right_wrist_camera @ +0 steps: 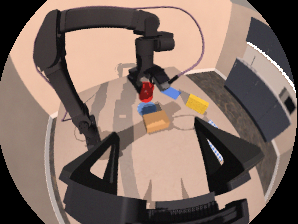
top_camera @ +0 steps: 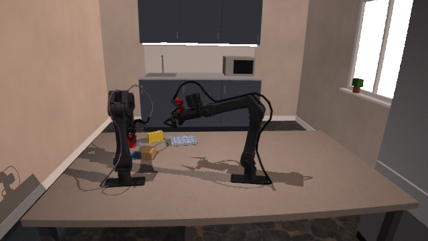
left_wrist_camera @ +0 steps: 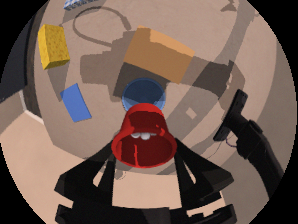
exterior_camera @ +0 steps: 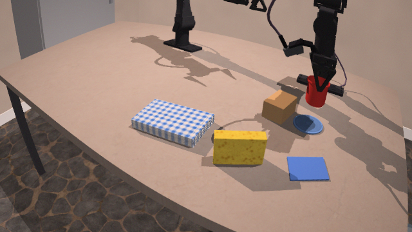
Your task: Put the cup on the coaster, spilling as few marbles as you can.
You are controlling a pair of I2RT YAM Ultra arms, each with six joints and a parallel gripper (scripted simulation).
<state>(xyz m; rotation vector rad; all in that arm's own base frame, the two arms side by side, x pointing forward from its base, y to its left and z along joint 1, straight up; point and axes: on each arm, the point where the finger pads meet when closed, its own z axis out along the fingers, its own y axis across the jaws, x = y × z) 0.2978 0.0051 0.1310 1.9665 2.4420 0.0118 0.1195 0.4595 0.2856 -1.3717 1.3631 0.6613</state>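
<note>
Right now my left hand is 11 cm above the box and 10 cm to the left of it. Round my left hand: blue square pad: 19 cm ahead, 13 cm below, 5 cm to the left; then red cup: 3 cm below.
</note>
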